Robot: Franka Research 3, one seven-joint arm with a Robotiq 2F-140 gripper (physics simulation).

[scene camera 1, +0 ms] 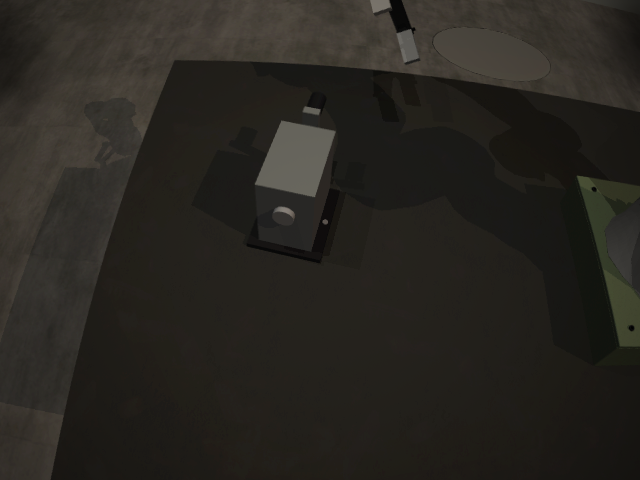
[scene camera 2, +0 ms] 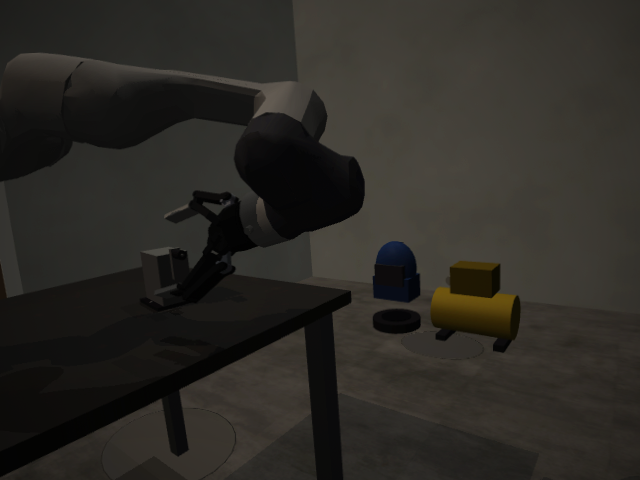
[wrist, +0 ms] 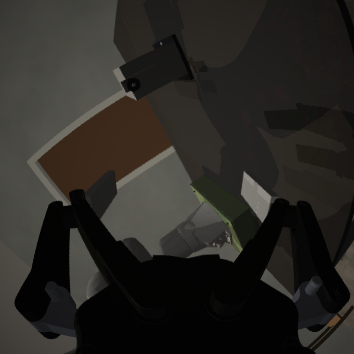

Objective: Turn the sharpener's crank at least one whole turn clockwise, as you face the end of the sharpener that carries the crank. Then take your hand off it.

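Observation:
The sharpener, a pale grey box on a dark base [scene camera 1: 295,159] [scene camera 2: 155,271] [wrist: 160,67], stands upright on the dark table [scene camera 1: 258,361] [scene camera 2: 289,304]. Its crank's black knob [scene camera 1: 316,100] [scene camera 2: 179,254] [wrist: 133,84] is near the top of the end face, with the crank arm pointing up. My gripper [scene camera 1: 396,36] [scene camera 2: 162,255] [wrist: 179,182] is wide open and empty. In scene camera 1 it is beyond and to the right of the crank, apart from it. In scene camera 2 its lower finger overlaps the sharpener's lower part in the picture. The crank arm is partly hidden in scene camera 1.
A green mounting block [scene camera 1: 594,211] [wrist: 215,197] carries the arm's base at the table's other side. The arm [scene camera 2: 175,98] reaches over the table. A yellow tank [scene camera 2: 470,312], a blue dome-topped object [scene camera 2: 395,258] and a black ring [scene camera 2: 396,326] are beyond the table.

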